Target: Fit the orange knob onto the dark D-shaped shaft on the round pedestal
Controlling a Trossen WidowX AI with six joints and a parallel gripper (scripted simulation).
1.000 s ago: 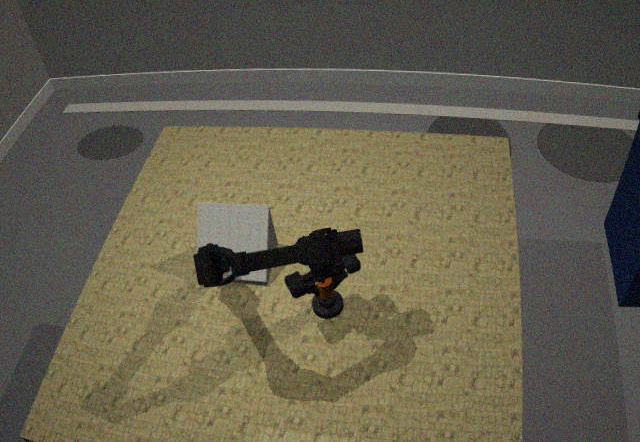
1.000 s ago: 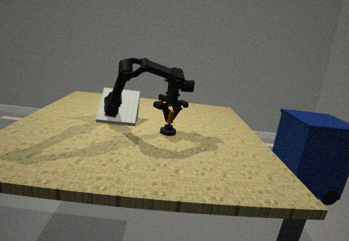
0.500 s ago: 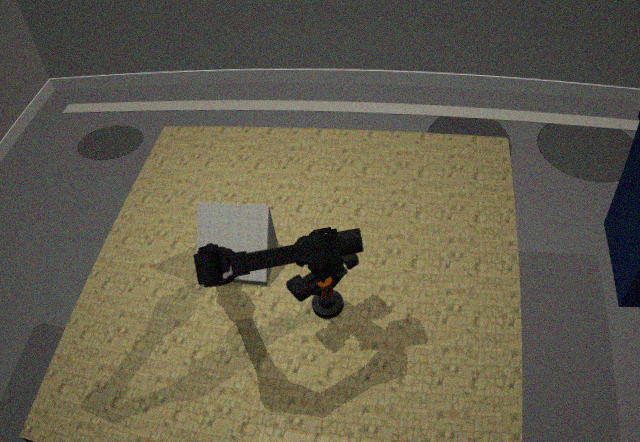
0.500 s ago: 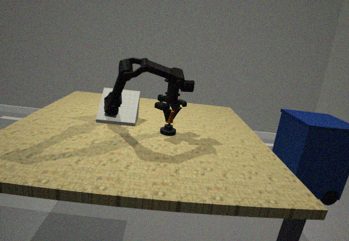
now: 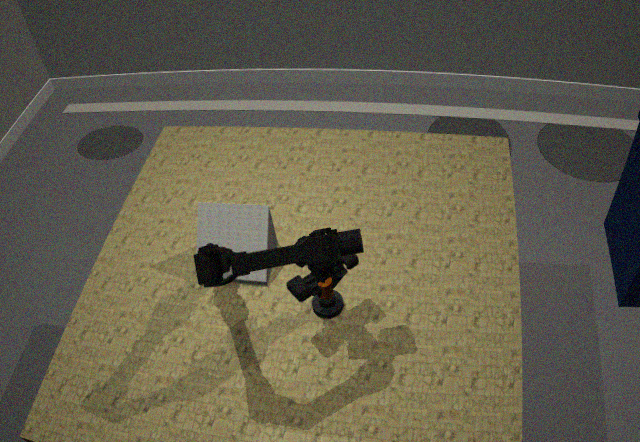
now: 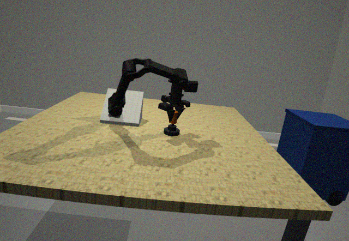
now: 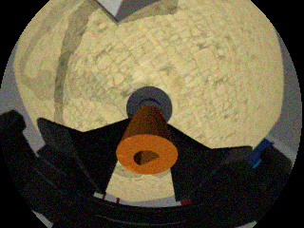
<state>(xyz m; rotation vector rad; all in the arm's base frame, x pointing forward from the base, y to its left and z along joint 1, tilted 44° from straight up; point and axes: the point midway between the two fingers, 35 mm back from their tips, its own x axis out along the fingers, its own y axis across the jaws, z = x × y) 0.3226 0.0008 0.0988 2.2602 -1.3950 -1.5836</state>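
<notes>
Now: gripper tip 2 cm below the orange knob. Also, from my gripper tip: round pedestal: 4 cm below.
</notes>
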